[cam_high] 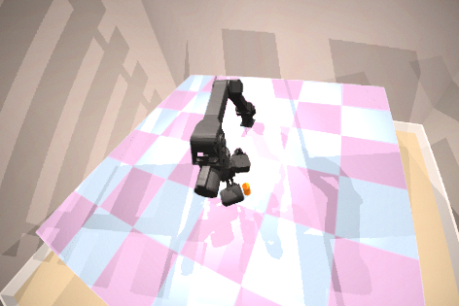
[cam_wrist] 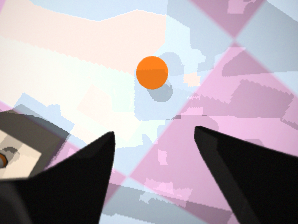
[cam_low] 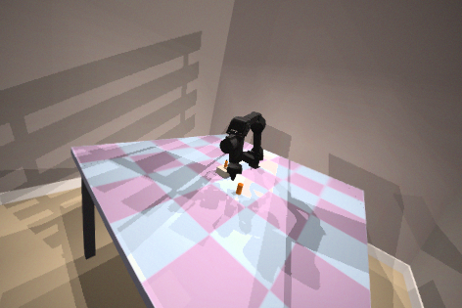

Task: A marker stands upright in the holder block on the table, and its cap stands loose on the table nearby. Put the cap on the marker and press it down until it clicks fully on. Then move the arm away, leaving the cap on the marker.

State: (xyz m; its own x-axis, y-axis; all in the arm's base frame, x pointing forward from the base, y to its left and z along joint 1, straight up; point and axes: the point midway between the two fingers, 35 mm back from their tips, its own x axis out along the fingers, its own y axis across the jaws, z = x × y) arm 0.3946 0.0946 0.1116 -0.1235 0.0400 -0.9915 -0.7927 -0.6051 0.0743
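My gripper tip is now 30 mm past the orange cap, 30 mm to the right of it and 50 mm above it. The rest, counted from my gripper tip: holder block: 110 mm behind, 130 mm to the right, 60 mm below.
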